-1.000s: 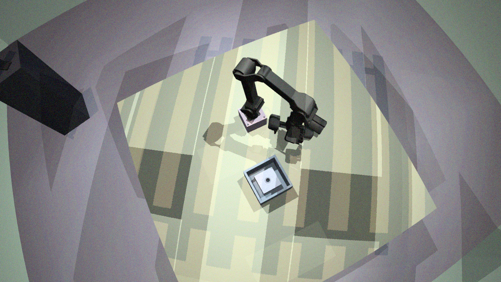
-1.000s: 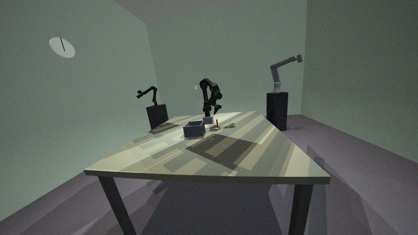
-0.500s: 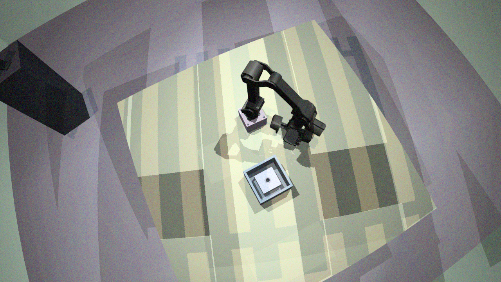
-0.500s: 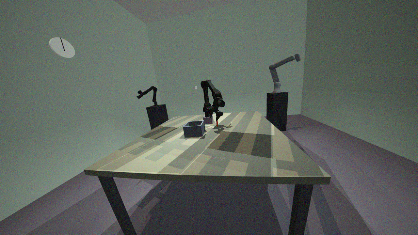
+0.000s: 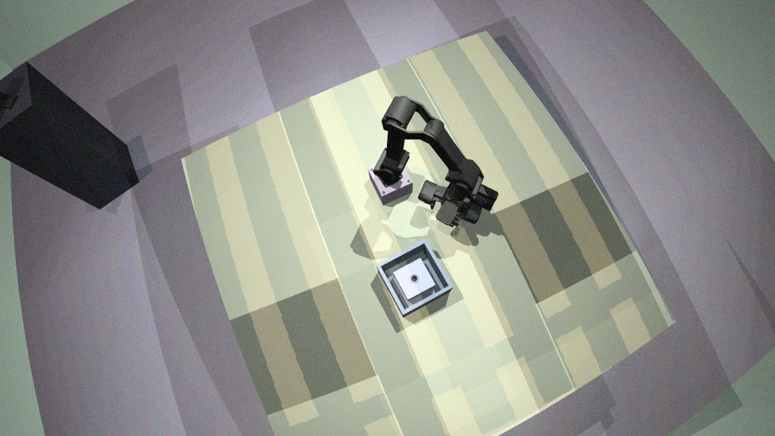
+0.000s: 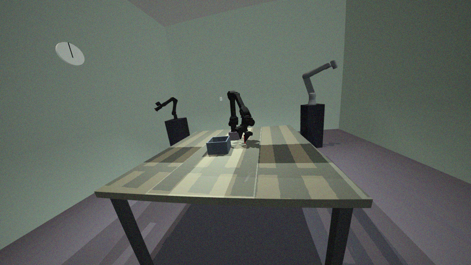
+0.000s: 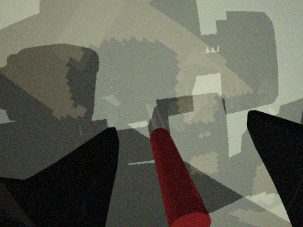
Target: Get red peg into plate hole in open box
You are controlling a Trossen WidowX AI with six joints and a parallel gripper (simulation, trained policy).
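Now: gripper tip 20 mm to the right of the red peg and 10 mm below it. From my gripper tip the other things lie so: grey box: 190 mm to the right, 120 mm ahead; then pale plate: 190 mm to the right, 120 mm ahead, 20 mm above.
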